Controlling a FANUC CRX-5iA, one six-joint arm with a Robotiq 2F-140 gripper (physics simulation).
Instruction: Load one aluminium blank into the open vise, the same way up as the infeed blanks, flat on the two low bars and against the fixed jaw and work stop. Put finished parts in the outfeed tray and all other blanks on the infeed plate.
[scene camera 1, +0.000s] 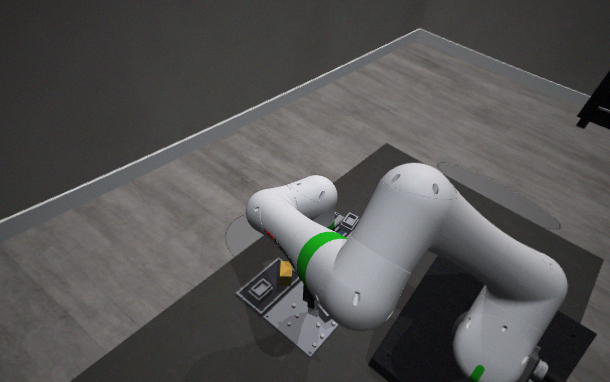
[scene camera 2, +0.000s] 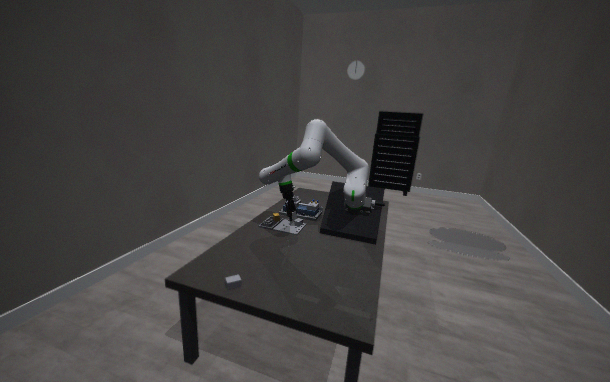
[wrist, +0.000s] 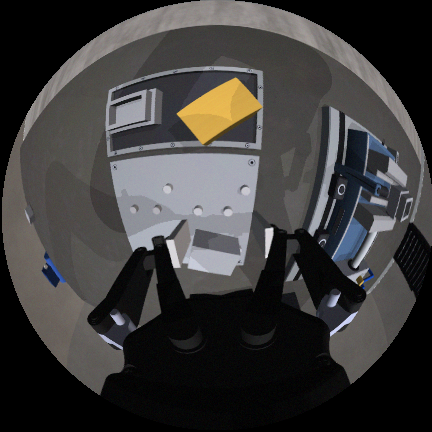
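Where they show: gripper, fingertip midpoint: (scene camera 2: 294, 223) (wrist: 220, 225); arm's base at its link origin: (scene camera 2: 355, 204).
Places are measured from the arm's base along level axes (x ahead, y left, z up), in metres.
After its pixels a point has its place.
Observation:
My gripper (wrist: 220, 225) {x 0.399, y 0.075, z -0.179 m} (scene camera 2: 291, 218) {x 0.399, y 0.075, z -0.179 m} is partly open, with its fingers on either side of an aluminium blank (wrist: 214, 257) {x 0.375, y 0.082, z -0.144 m} (scene camera 2: 298, 221) {x 0.358, y 0.109, z -0.145 m} at the near end of the infeed plate (wrist: 140, 180) {x 0.465, y 0.175, z -0.180 m} (scene camera 1: 300, 332) {x 0.389, y 0.190, z -0.180 m}. The left finger in the wrist view is close beside the blank; a gap shows on the right. The blue vise (wrist: 351, 237) {x 0.408, y -0.115, z -0.128 m} is at the right of the wrist view. A grey part with a rectangular pocket (wrist: 406, 208) {x 0.484, y -0.209, z -0.080 m} (scene camera 1: 351, 220) {x 0.486, y -0.197, z -0.087 m} shows by its jaws; I cannot tell how it sits. Another pocketed part (wrist: 128, 110) {x 0.554, y 0.173, z -0.161 m} (scene camera 1: 260, 288) {x 0.557, y 0.168, z -0.161 m} lies in the outfeed tray (wrist: 157, 146) {x 0.505, y 0.145, z -0.176 m} (scene camera 1: 249, 304) {x 0.550, y 0.220, z -0.178 m}.
A yellow block (wrist: 220, 110) {x 0.534, y 0.075, z -0.136 m} (scene camera 1: 285, 272) {x 0.530, y 0.090, z -0.136 m} stands at the other end of the outfeed tray. Several short pins rise from the infeed plate. A light grey block (scene camera 2: 233, 281) {x 0.410, y 0.832, z -0.153 m} lies near the table's front left corner. The arm's dark base plate (scene camera 2: 350, 227) {x 0.004, y 0.113, z -0.119 m} is right of the work area.

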